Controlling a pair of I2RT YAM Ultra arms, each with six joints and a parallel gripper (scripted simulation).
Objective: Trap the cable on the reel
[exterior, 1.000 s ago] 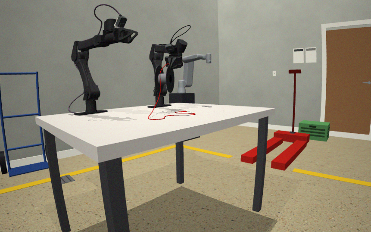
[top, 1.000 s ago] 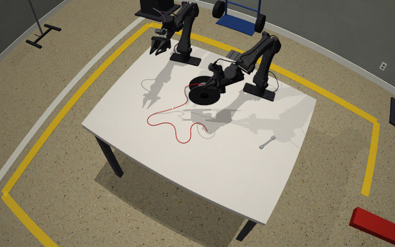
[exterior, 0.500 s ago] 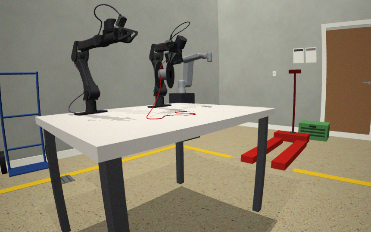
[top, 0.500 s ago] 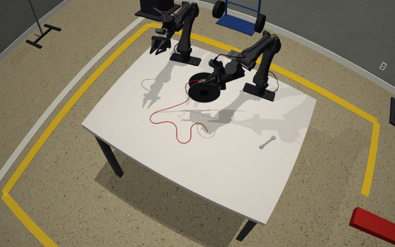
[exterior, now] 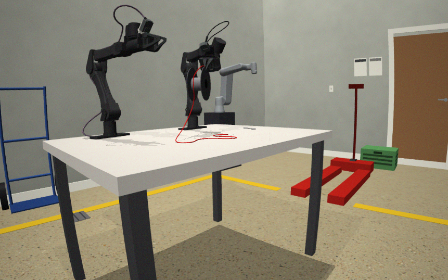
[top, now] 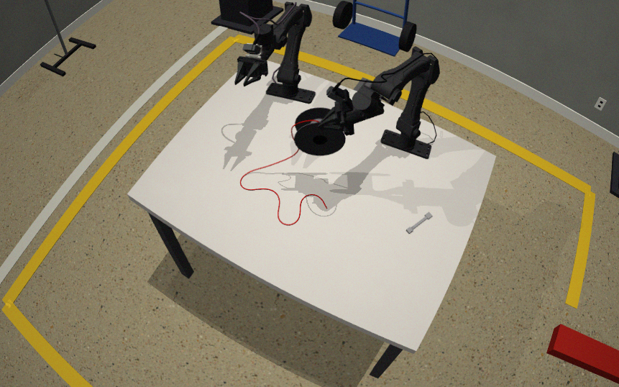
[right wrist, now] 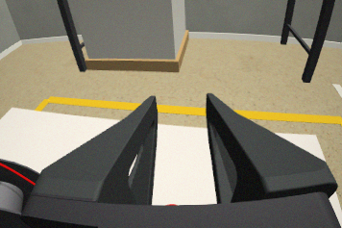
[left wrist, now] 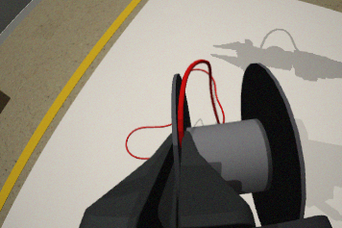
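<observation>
Right now the black reel is 20 mm behind my left hand, 20 mm to the right of it and 60 mm below it. Round my left hand: small grey dumbbell-shaped part 40 mm behind, 370 mm to the left, 300 mm below.
</observation>
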